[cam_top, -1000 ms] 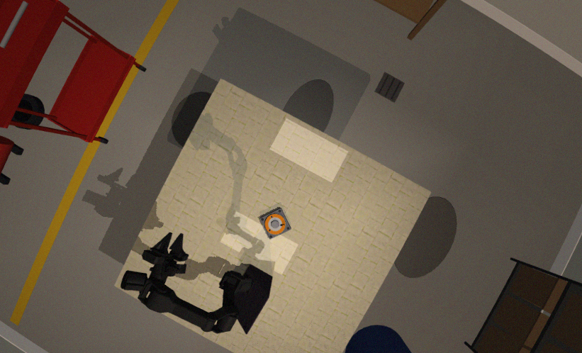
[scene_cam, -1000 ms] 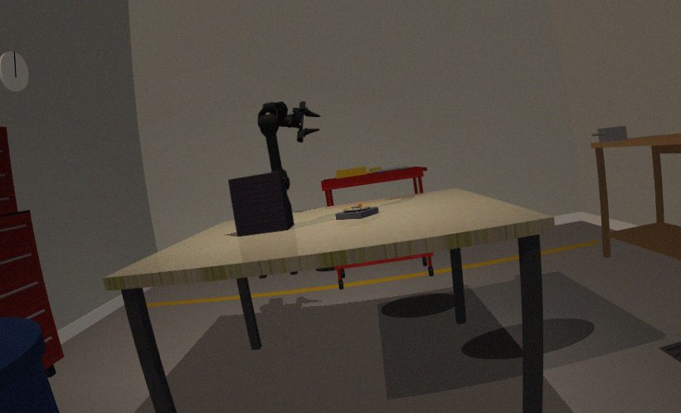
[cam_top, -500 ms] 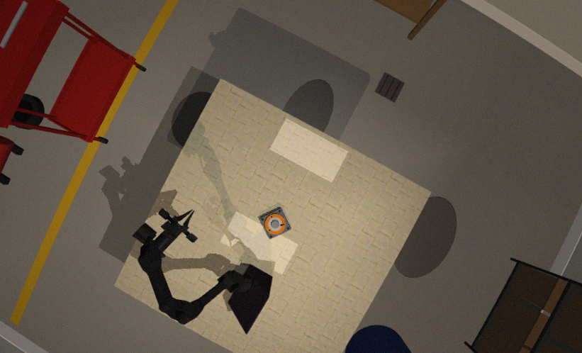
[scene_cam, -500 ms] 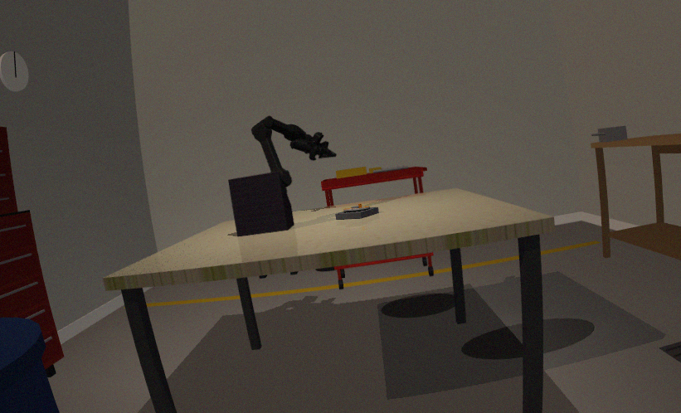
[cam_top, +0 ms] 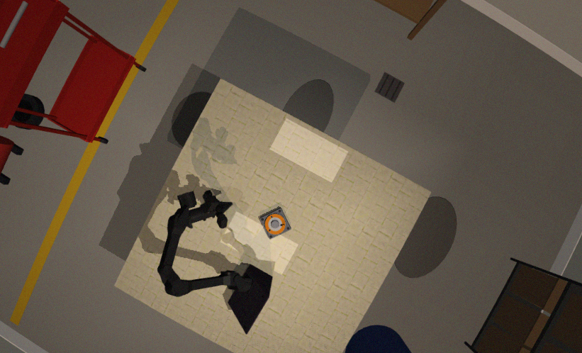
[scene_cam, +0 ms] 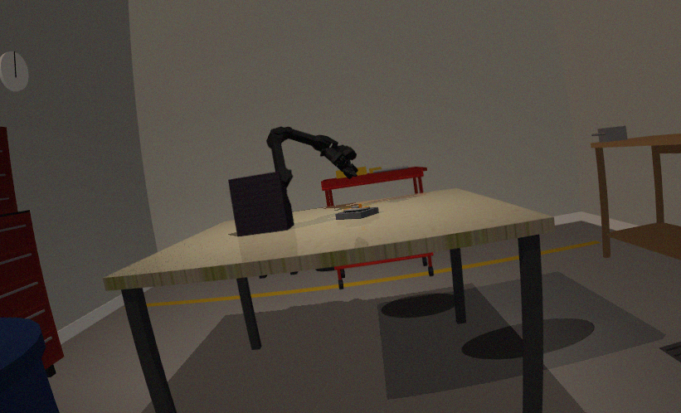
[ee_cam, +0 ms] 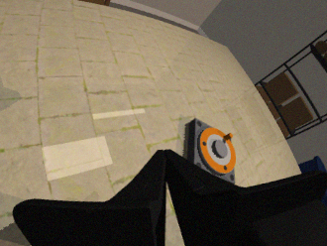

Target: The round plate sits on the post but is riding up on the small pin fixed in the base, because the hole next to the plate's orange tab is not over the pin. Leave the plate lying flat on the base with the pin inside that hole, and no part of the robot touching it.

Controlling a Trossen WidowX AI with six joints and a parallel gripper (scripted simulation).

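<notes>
Now: the round plate 250 mm to the right of my gripper tip, 120 mm below it and 10 mm behind it. From my gripper tip the other things lie so: square grey base (230 mm to the right, 130 mm below, 20 mm behind).
</notes>
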